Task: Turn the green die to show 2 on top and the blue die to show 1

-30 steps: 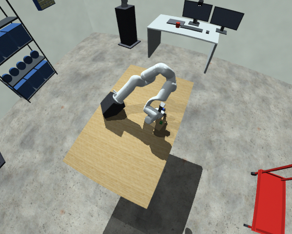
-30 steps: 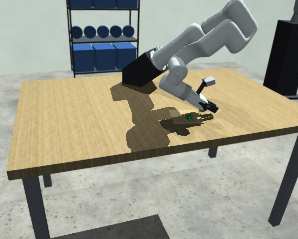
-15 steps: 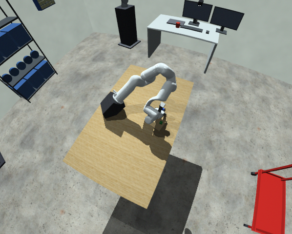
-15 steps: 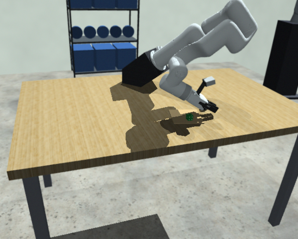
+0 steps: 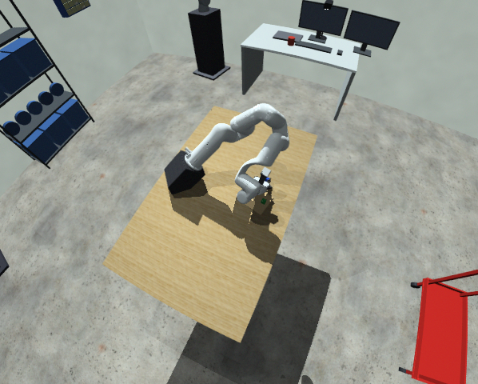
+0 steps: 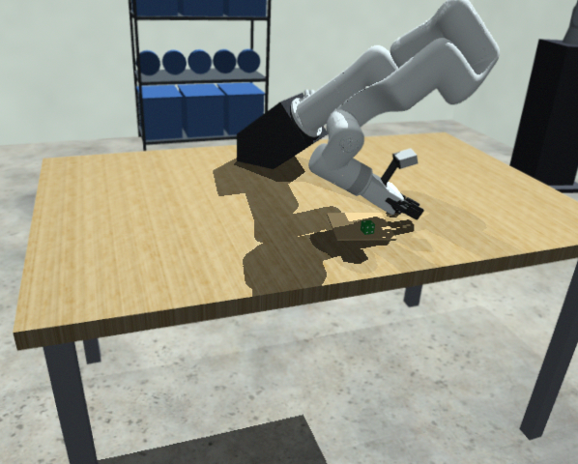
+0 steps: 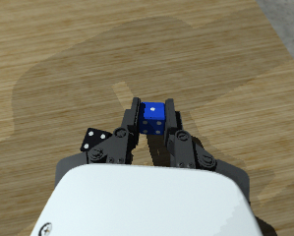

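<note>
My hand is 60 mm past the black die, 20 mm to the left of it and 20 mm above it. Round my hand: tan mat: 140 mm to the right, 30 mm below, 20 mm ahead; blue die: 10 mm to the left, 10 mm below; green die: 130 mm to the right, 60 mm ahead, 20 mm below.
</note>
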